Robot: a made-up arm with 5 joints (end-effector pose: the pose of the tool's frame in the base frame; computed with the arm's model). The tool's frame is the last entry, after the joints. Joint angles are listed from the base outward.
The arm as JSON. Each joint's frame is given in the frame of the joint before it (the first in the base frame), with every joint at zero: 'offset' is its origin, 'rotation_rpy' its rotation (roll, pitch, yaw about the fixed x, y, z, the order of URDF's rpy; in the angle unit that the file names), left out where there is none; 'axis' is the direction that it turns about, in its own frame. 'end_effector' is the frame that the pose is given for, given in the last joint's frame.
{
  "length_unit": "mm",
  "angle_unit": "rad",
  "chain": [
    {
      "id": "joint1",
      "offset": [
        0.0,
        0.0,
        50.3
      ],
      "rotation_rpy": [
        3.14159,
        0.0,
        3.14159
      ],
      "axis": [
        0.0,
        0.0,
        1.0
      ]
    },
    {
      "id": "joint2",
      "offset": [
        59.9,
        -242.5,
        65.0
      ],
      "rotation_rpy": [
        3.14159,
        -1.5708,
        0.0
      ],
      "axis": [
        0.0,
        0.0,
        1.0
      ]
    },
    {
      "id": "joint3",
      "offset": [
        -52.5,
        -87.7,
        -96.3
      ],
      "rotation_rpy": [
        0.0,
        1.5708,
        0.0
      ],
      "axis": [
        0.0,
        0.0,
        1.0
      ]
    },
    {
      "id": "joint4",
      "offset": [
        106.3,
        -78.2,
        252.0
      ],
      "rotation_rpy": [
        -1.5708,
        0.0,
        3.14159
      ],
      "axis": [
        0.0,
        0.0,
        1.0
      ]
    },
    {
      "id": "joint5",
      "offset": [
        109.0,
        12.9,
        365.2
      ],
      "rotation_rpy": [
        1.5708,
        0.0,
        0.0
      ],
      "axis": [
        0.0,
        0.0,
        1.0
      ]
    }
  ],
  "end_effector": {
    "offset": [
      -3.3,
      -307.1,
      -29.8
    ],
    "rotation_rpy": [
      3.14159,
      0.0,
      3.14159
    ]
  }
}
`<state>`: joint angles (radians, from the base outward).
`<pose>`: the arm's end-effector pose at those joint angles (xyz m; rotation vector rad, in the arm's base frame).
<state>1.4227 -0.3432 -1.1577 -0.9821 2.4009</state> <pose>0.0565 0.6331 -0.3428 1.5952 -0.6798 -2.2346</pose>
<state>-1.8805 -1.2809 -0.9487 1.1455 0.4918</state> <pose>0.2374 -0.0064 0.2107 -0.1474 0.8112 2.6267</pose>
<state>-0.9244 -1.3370 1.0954 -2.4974 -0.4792</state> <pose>0.1352 0.1656 0.0530 -0.2077 -1.2185 -0.3161</pose>
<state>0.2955 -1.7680 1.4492 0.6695 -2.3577</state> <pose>0.6877 -0.2162 -0.0142 2.0664 -1.3393 0.3519</pose>
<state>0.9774 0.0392 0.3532 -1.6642 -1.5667</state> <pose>0.3349 -0.0551 -0.0401 -1.6726 -0.1771 0.2085</pose>
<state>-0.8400 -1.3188 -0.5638 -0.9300 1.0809</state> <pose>-0.3793 0.0015 0.1137 1.7735 0.5340 -0.3241</pose>
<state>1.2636 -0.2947 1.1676 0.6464 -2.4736</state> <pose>0.2151 -0.7126 -0.1666 0.4957 -0.7797 0.0773</pose>
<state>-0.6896 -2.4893 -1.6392 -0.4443 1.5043</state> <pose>-0.3715 -0.1196 0.1171 2.8402 0.8235 0.1631</pose>
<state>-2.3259 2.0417 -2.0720 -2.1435 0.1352</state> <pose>0.5596 0.3106 0.0063 0.1361 -0.6091 -2.7141</pose>
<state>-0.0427 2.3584 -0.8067 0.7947 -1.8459</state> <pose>-0.1225 -0.9202 -0.2571 -0.4149 2.5762 0.0990</pose>
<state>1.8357 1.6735 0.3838 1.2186 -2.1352</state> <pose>-0.7202 -0.2691 -0.5581 1.0047 0.8388 -0.9466</pose>
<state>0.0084 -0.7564 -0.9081 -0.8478 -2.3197</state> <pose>-0.3857 0.2623 0.3404 -0.7999 -1.8893 2.2042</pose>
